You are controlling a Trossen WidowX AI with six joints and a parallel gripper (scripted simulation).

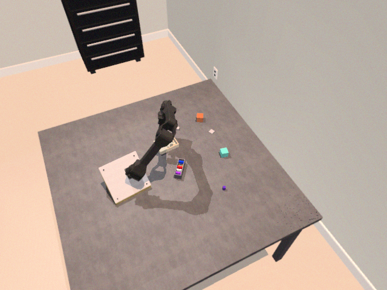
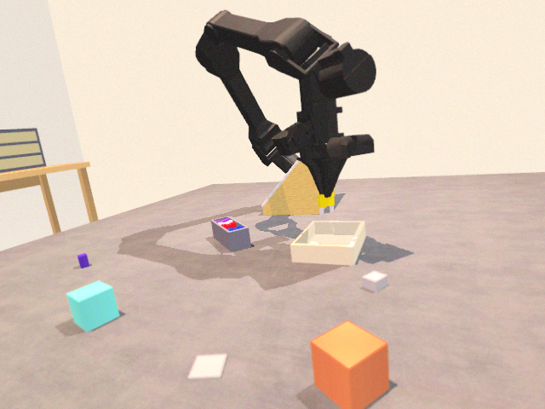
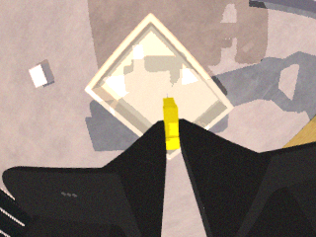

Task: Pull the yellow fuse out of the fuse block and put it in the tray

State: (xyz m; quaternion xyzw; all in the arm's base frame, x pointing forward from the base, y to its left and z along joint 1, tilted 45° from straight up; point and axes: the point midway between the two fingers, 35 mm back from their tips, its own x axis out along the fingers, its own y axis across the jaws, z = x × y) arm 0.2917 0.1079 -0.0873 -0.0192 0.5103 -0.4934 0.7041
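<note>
Now: the cream tray 9 cm below my gripper tip. Round my gripper tip: blue fuse 18 cm to the right, 7 cm below; yellow fuse 1 cm below; red fuse 2 cm behind, 21 cm to the right, 7 cm below.
</note>
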